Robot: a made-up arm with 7 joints.
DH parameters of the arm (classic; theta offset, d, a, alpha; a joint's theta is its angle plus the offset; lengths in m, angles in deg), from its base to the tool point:
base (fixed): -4.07 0 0 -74.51
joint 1: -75.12 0.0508 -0.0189 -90
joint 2: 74 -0.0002 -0.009 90
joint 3: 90 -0.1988 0.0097 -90
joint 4: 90 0.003 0.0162 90
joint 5: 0 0.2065 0.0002 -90
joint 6: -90 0 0.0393 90
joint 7: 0 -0.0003 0 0
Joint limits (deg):
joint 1: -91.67..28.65
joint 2: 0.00..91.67
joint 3: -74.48..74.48
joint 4: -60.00..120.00
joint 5: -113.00..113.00
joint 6: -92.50..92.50
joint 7: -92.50..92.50
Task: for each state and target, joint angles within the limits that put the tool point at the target. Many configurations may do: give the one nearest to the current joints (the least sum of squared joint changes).
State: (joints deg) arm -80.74 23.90 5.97 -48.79 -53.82 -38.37 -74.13
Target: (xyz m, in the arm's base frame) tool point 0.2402 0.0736 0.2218
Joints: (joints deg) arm -90.31 25.82 8.85 -7.15 -57.16 -31.46 -74.13
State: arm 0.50 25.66 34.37 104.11 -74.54 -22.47 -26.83
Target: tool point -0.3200 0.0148 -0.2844
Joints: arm 20.94 3.49 37.14 117.44 -75.24 -20.71 -26.83
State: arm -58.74 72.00 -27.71 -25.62 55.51 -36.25 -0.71
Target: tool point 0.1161 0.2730 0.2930
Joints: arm -86.90 91.67 16.48 20.59 56.45 -25.22 -0.71
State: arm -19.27 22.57 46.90 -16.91 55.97 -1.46 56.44
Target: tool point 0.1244 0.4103 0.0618
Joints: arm -25.37 59.75 67.95 17.70 55.68 4.14 56.44
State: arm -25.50 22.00 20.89 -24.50 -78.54 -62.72 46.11
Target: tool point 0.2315 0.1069 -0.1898
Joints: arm -12.39 3.72 2.63 -7.71 -80.59 -61.48 46.11
